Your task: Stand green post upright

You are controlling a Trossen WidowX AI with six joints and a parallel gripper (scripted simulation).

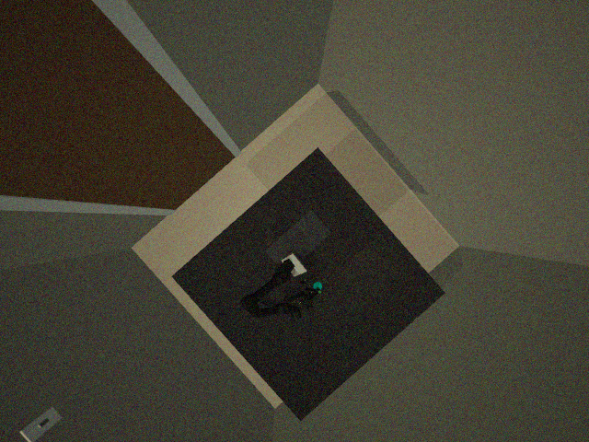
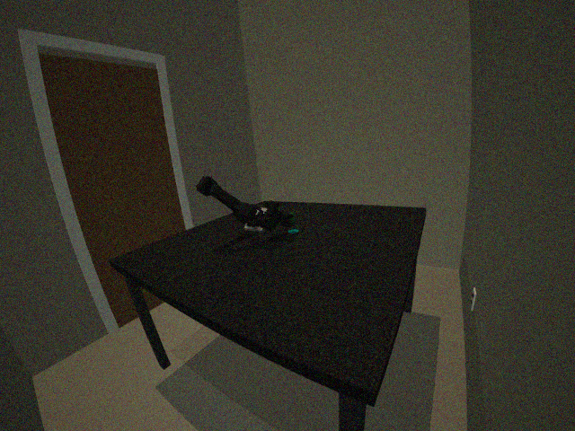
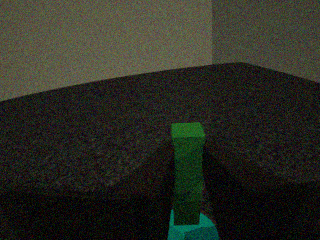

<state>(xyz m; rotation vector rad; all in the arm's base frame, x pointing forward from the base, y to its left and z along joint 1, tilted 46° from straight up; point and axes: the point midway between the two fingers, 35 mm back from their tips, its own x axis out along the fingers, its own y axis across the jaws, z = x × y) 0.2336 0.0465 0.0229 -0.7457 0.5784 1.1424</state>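
Right now the cyan circle is 9 cm below my gripper tip. Also, from my gripper tip: green post (2 cm below).
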